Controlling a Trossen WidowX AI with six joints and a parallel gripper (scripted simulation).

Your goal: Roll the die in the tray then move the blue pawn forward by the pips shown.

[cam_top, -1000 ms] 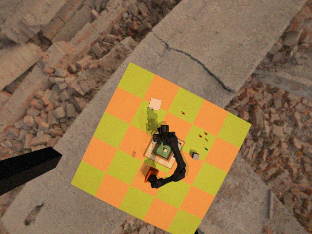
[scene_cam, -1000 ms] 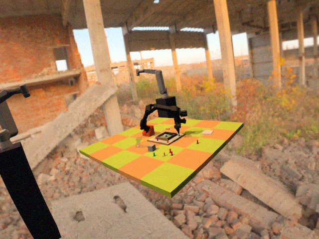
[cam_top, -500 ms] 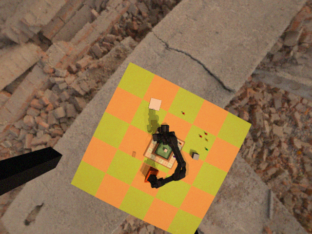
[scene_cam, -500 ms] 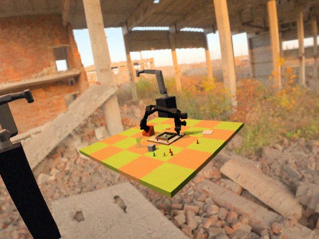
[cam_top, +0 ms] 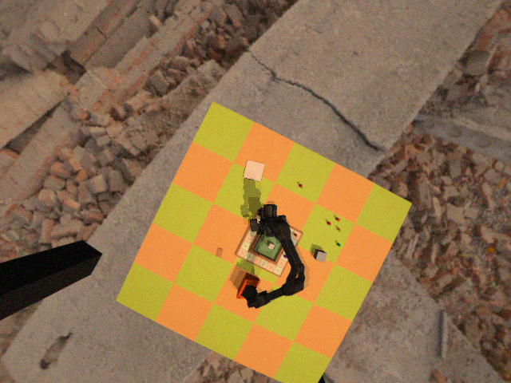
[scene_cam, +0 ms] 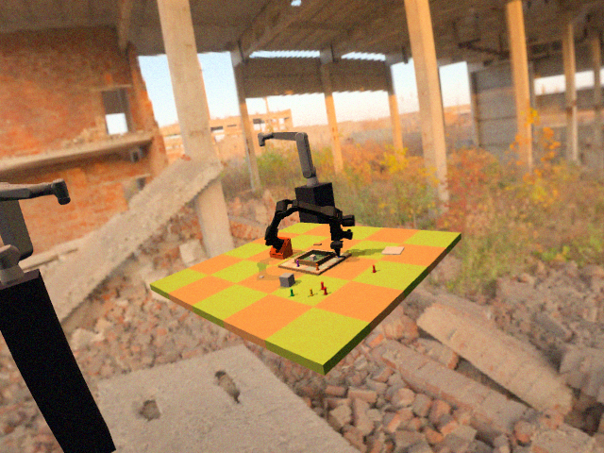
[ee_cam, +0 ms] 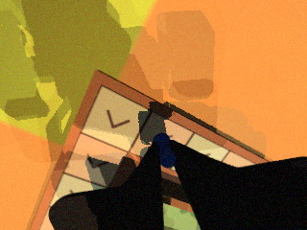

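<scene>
Now: the small brown block 30 cm behind my gripper tip, 13 cm to the left of it and 2 cm below it. The rest, counted from my gripper tip: green sunken tray: 11 cm behind, 8 cm to the right, 1 cm below; then die: 11 cm behind, 9 cm to the right; then blue pawn: 1 cm above.
</scene>
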